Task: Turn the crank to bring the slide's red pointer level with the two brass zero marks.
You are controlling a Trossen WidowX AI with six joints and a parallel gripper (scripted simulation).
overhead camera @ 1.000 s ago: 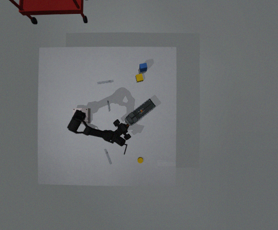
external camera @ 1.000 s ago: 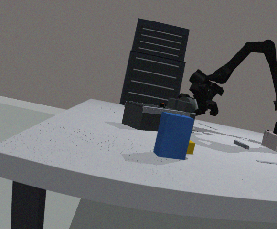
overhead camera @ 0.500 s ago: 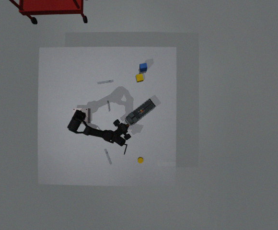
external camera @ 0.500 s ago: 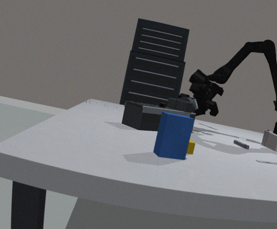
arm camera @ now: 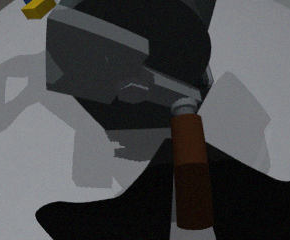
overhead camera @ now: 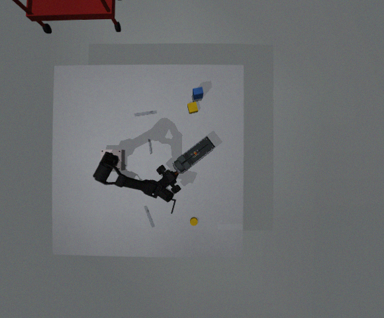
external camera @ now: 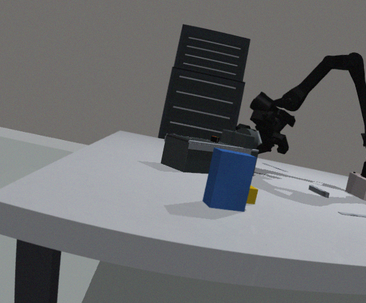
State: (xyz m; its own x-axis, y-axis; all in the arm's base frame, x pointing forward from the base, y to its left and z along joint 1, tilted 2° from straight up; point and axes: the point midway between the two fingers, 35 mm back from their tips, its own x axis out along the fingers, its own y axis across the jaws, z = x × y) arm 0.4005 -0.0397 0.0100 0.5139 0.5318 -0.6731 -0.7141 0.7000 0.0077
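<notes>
My gripper tip is now 10 mm past the brown crank handle, 10 mm to the left of it and 30 mm below it. Round my gripper tip: red pointer: 100 mm ahead, 140 mm to the left, 40 mm above; then black hex key: 210 mm to the right, 40 mm below; then yellow block: 40 mm ahead, 440 mm to the left, 30 mm below.
</notes>
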